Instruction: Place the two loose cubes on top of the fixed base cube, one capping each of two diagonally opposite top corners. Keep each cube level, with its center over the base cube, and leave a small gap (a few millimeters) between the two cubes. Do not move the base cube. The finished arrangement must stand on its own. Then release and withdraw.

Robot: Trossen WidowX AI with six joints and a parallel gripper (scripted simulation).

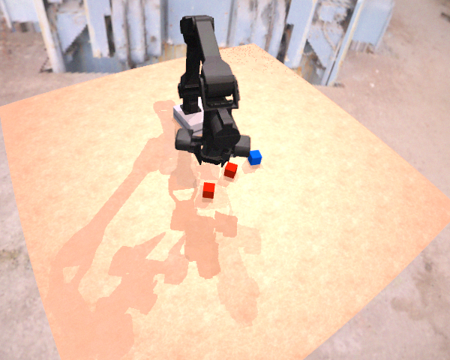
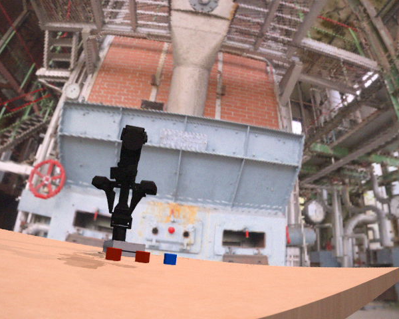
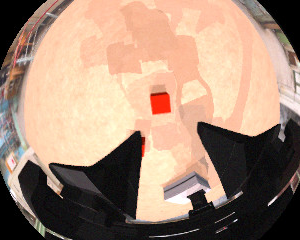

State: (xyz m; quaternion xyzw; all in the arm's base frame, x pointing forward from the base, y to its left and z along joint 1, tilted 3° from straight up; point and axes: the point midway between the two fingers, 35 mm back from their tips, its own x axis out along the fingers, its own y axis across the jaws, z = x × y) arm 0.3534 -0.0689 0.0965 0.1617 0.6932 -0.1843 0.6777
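My gripper tip is 20 cm to the right of the blue cube, 11 cm above it and 8 cm past it.
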